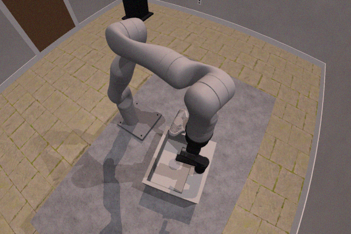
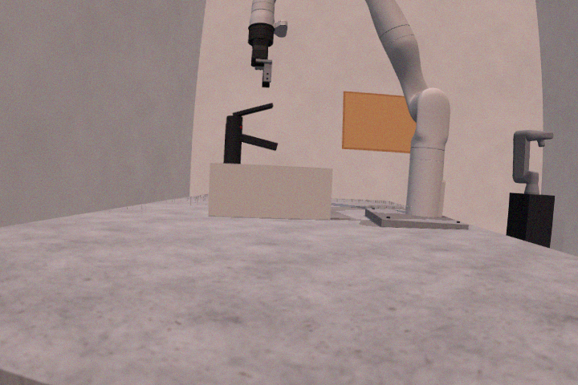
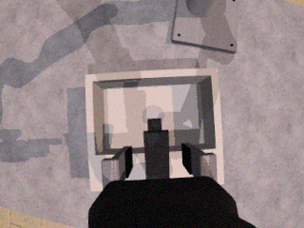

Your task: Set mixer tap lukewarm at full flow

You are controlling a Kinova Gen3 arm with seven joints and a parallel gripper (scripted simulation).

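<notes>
Right now the lever is 30 mm ahead of my hand, 10 mm to the left of it and 100 mm below it. Round my hand: black mixer tap: 60 mm ahead, 10 mm to the left, 150 mm below; then sink basin: 30 mm behind, 10 mm to the right, 340 mm below.
</notes>
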